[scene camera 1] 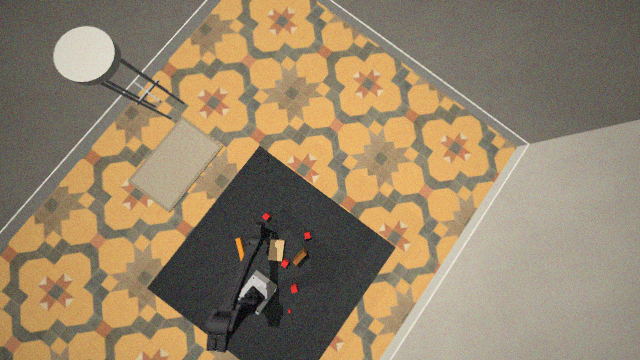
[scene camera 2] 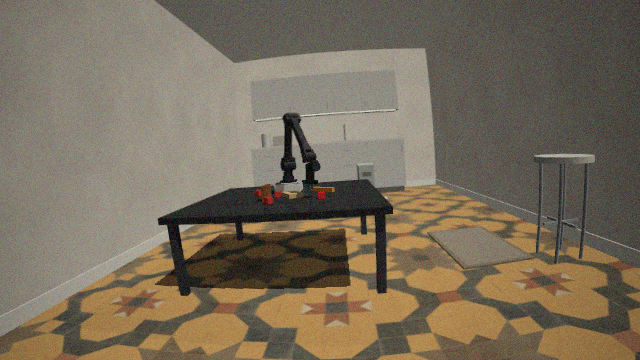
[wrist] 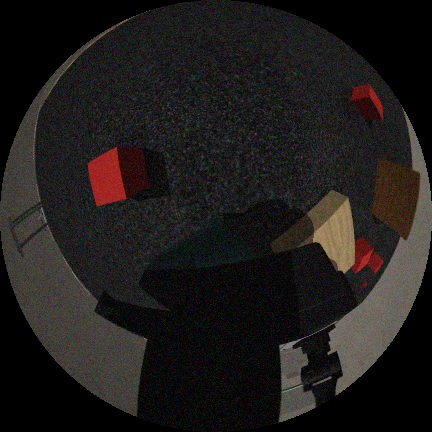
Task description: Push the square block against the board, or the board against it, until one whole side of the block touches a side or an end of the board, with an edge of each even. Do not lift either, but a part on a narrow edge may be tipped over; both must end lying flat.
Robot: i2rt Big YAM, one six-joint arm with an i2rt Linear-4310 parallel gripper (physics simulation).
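Frame: origin at the arm's base, x right, y ahead, z up, level; metres.
Seen in the pictures: gripper, fingertip midpoint: (scene camera 1: 269, 229) (scene camera 2: 310, 195) (wrist: 218, 222); arm's base, link origin: (scene camera 1: 254, 296) (scene camera 2: 288, 182) (wrist: 313, 335).
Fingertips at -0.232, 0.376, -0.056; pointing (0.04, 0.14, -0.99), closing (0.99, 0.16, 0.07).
Pixels of each thing's top centre, then the offset from my fingertips to it, as dx, dy, dz. Level surfaces: height alone.
- square block, top centre: (wrist: 329, 263) (scene camera 2: 292, 192) (scene camera 1: 276, 250) +0.136, -0.070, +0.017
- black table, surface height: dz -0.013
- brown wooden block, top centre: (scene camera 2: 265, 185) (scene camera 1: 299, 258) +0.289, +0.023, +0.088
The square block (scene camera 1: 276, 249) (scene camera 2: 291, 194) (wrist: 336, 235) is pale wood and lies flat on the black table (scene camera 1: 340, 251) (scene camera 2: 250, 210). The board (scene camera 1: 239, 248) (scene camera 2: 323, 188) is a thin orange strip lying flat on the other side of my arm, apart from the block. My gripper (scene camera 1: 267, 232) (scene camera 2: 308, 190) (wrist: 218, 222) is shut and empty. It sits low over the table between the two, close beside the block's far corner. In the wrist view the board is hidden behind the gripper.
A brown wooden block (scene camera 1: 299, 256) (scene camera 2: 266, 190) (wrist: 395, 197) stands just past the square block. Several small red cubes lie around, among them one (scene camera 1: 266, 216) (wrist: 116, 174) beyond the gripper and one (scene camera 1: 284, 263) (wrist: 365, 254) touching or nearly touching the block's near corner. The arm's base (scene camera 1: 257, 288) is behind.
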